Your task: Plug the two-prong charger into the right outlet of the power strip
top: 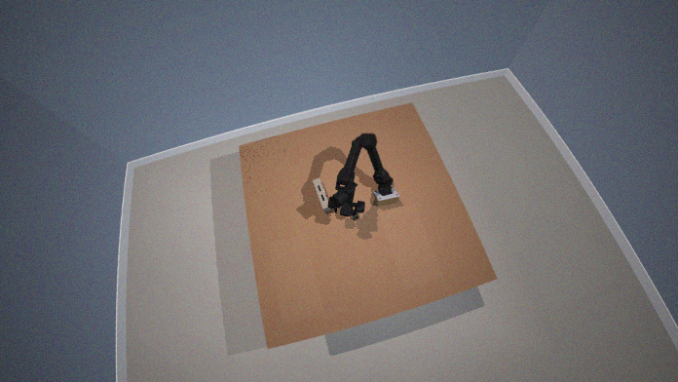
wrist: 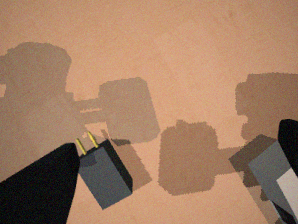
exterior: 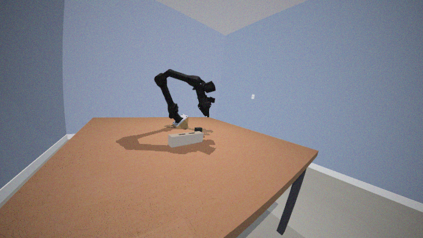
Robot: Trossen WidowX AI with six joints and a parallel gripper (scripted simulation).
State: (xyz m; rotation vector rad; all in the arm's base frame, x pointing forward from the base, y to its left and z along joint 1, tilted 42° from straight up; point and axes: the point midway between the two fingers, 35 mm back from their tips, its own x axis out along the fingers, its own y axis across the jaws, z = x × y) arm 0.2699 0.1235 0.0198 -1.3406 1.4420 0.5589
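Now: gripper tip 12 cm above the black two-prong charger and 6 cm past it.
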